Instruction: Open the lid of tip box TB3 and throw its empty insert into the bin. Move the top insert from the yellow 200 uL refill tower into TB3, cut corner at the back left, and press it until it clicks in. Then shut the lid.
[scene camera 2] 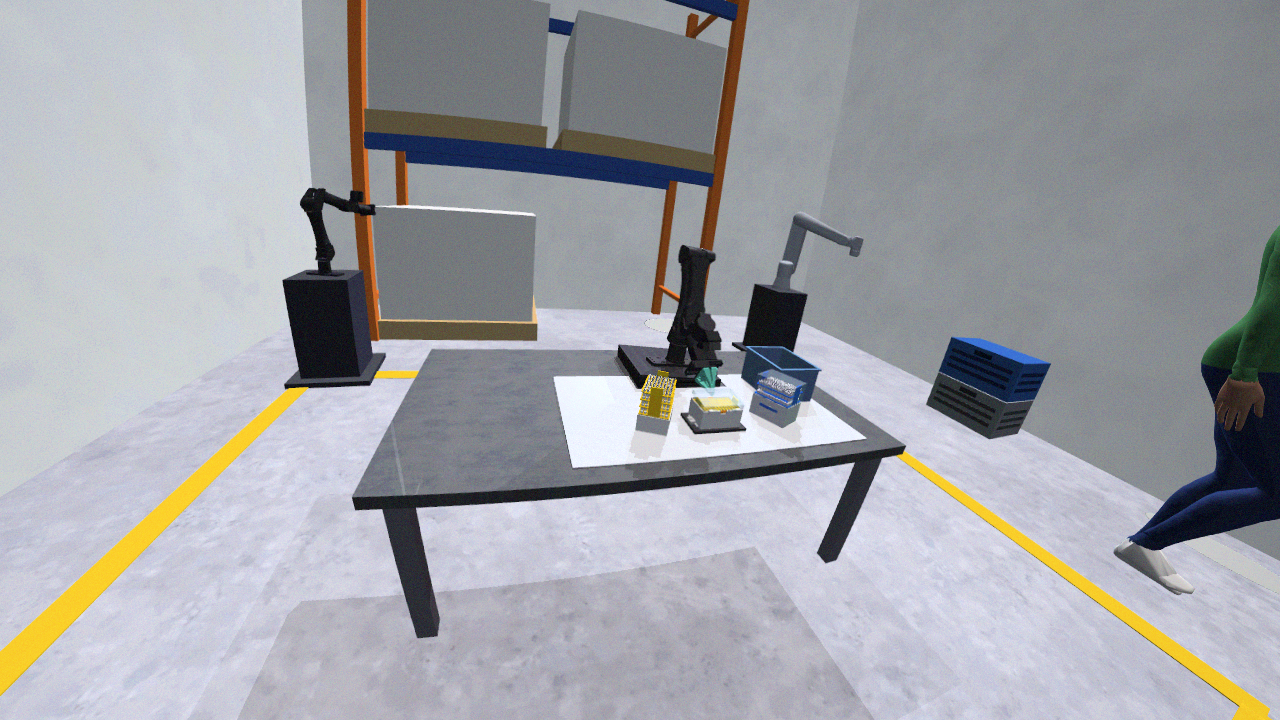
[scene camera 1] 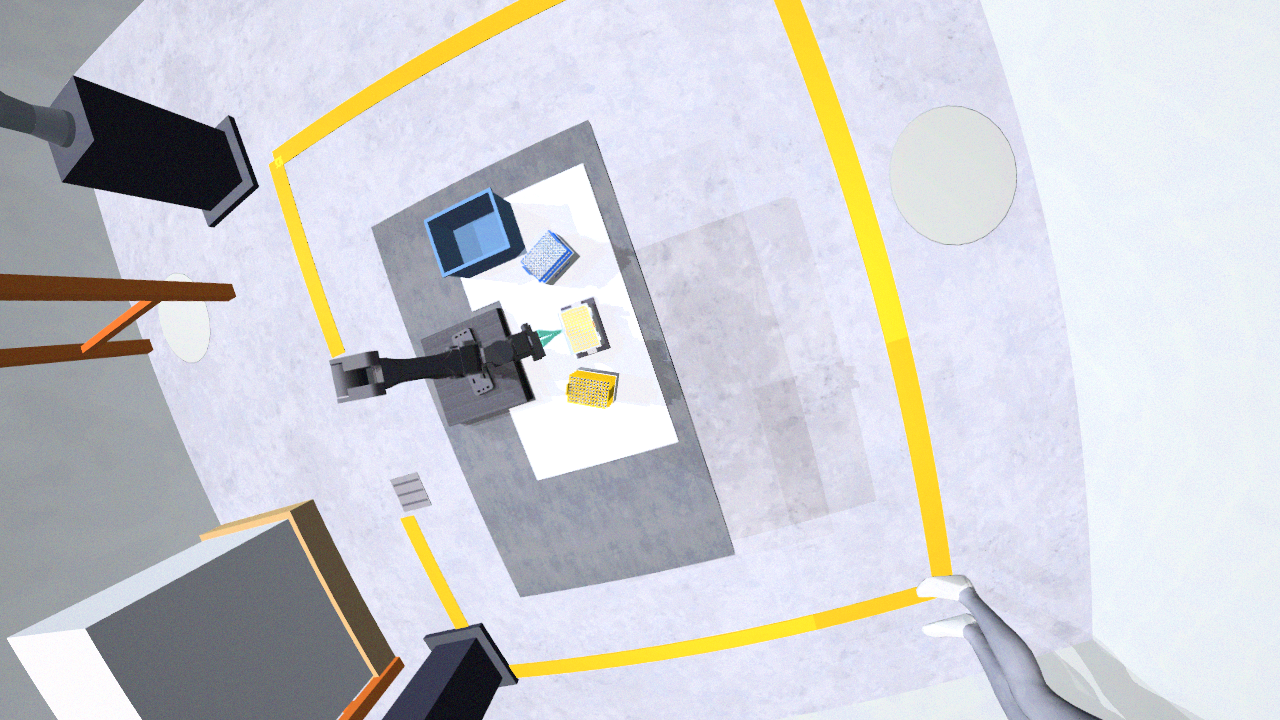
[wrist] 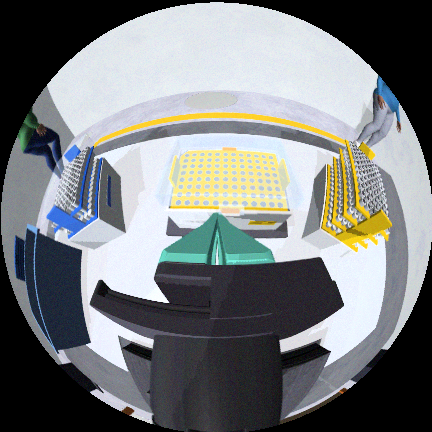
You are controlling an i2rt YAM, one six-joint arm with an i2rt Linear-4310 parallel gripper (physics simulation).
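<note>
Tip box TB3 (scene camera 1: pixel 567 347) (scene camera 2: pixel 716 416) (wrist: pixel 195 218) stands on a dark base at the middle of the white mat. Its yellow insert (scene camera 1: pixel 582 325) (scene camera 2: pixel 716 404) (wrist: pixel 227 177) shows empty holes. The clear lid (scene camera 2: pixel 726 394) (wrist: pixel 295 187) is over the insert; I cannot tell whether it is slightly raised. My gripper (scene camera 1: pixel 559 332) (scene camera 2: pixel 706 388) (wrist: pixel 216 218) is shut and empty, its teal tips close to the box's near long side; contact cannot be told. The yellow refill tower (scene camera 1: pixel 590 389) (scene camera 2: pixel 657 398) (wrist: pixel 357 195) holds stacked inserts, right of the box in the wrist view.
The blue bin (scene camera 1: pixel 517 231) (scene camera 2: pixel 759 365) (wrist: pixel 60 295) stands on the left in the wrist view. A blue refill tower (scene camera 1: pixel 547 257) (scene camera 2: pixel 776 392) (wrist: pixel 77 195) stands between it and the box. The white mat (scene camera 1: pixel 626 428) (scene camera 2: pixel 595 443) lies on the dark table (scene camera 1: pixel 617 510) (scene camera 2: pixel 474 438).
</note>
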